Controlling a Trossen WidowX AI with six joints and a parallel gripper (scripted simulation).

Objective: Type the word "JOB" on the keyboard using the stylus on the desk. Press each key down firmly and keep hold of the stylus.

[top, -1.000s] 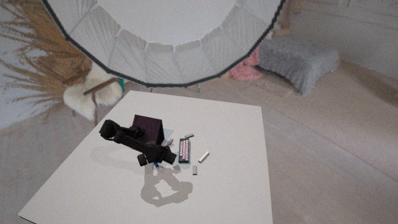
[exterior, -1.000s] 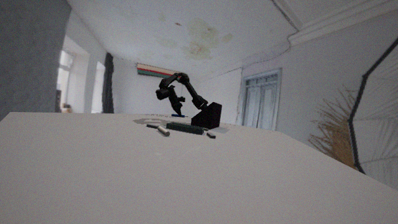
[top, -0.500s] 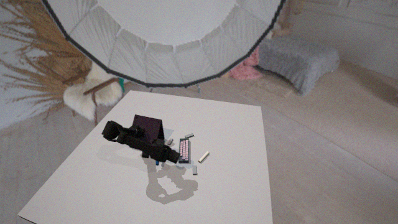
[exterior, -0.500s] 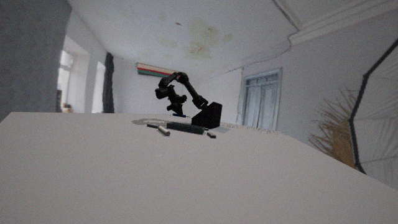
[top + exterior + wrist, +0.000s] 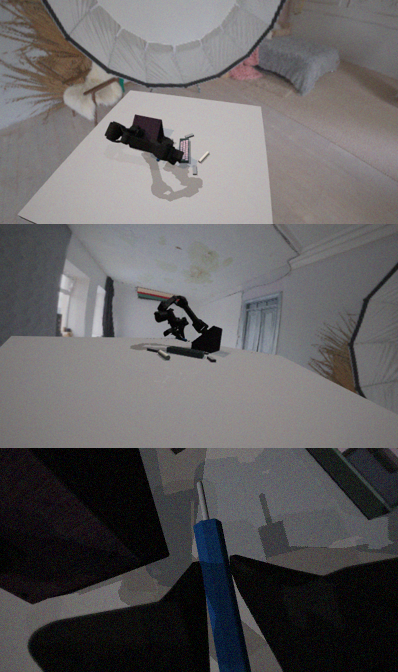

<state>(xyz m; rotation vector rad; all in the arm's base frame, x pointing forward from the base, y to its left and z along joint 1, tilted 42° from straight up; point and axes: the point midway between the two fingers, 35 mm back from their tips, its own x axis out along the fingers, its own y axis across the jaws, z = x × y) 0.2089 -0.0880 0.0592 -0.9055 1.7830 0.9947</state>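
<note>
Now: the blue stylus 1 cm to the left of my gripper tip. The rest, counted from my gripper tip: white cylinder 24 cm ahead, 7 cm to the left, 5 cm below; grey block 1 cm behind, 15 cm to the left, 6 cm below.
</note>
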